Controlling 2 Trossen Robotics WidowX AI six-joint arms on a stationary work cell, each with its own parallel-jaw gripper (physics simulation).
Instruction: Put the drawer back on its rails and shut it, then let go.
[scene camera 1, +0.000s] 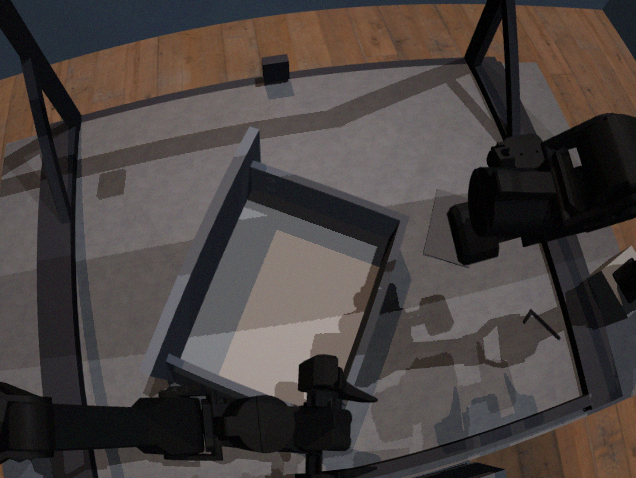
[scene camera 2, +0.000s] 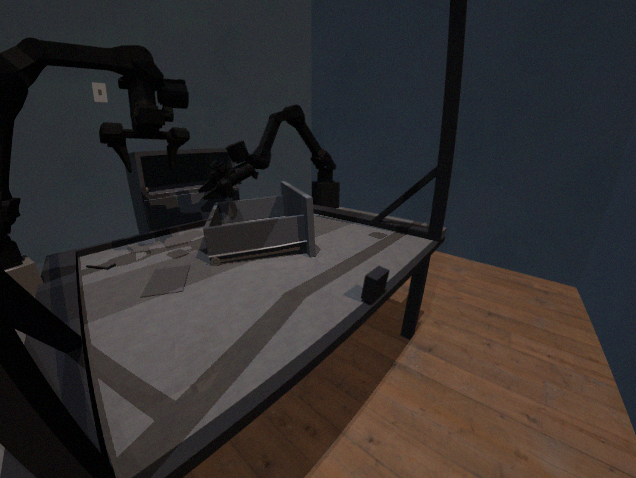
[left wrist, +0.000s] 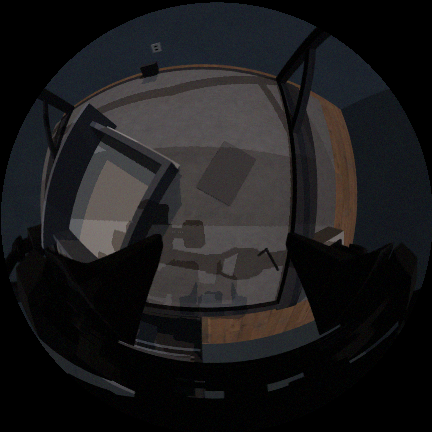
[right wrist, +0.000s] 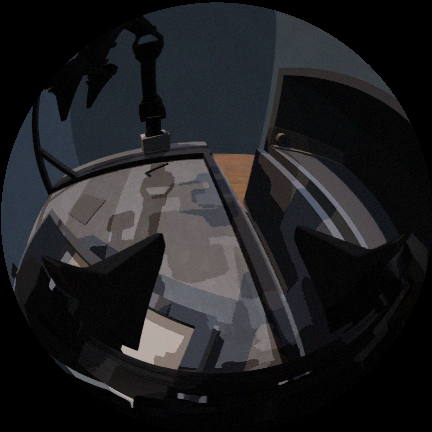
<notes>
The left gripper (scene camera 1: 501, 227) is open, holding nothing. The right gripper (scene camera 1: 375, 434) is open, with nothing in its grasp. Also in view: a grey drawer (scene camera 1: 282, 268). A flat grey sheet (scene camera 2: 167, 280) rests on the table. Further things: a dark cabinet (right wrist: 370, 198).
The grey drawer shows as well in scene camera 2 (scene camera 2: 234, 230), in the left wrist view (left wrist: 103, 187) and in the right wrist view (right wrist: 174, 336). The flat grey sheet shows as well in the left wrist view (left wrist: 224, 175). The left gripper also shows in scene camera 2 (scene camera 2: 152, 171), in the left wrist view (left wrist: 226, 240) and in the right wrist view (right wrist: 77, 112).
</notes>
